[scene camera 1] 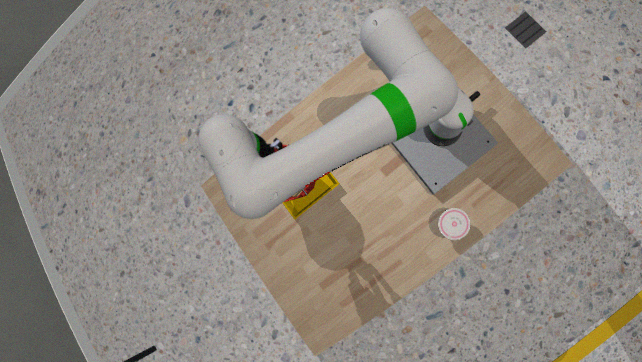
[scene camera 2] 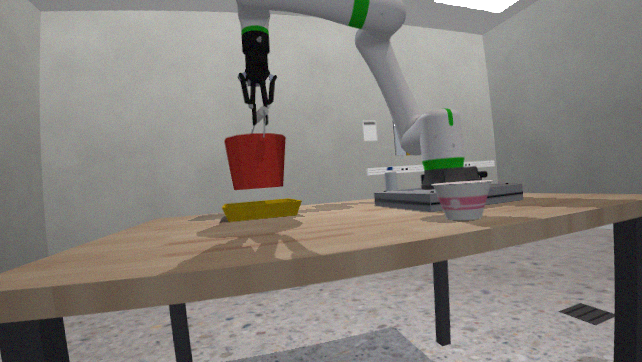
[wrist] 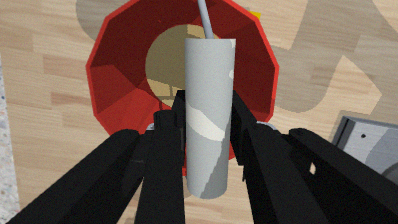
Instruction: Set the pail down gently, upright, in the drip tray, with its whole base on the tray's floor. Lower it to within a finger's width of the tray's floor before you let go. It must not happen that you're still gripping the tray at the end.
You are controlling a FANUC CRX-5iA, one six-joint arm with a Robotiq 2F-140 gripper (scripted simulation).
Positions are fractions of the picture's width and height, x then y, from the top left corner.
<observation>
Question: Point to a red pail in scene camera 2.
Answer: At 0.40, 0.45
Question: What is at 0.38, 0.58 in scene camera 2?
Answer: A yellow drip tray.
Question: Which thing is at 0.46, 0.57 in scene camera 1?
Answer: A yellow drip tray.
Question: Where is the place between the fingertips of my gripper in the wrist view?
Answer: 0.52, 0.48
</observation>
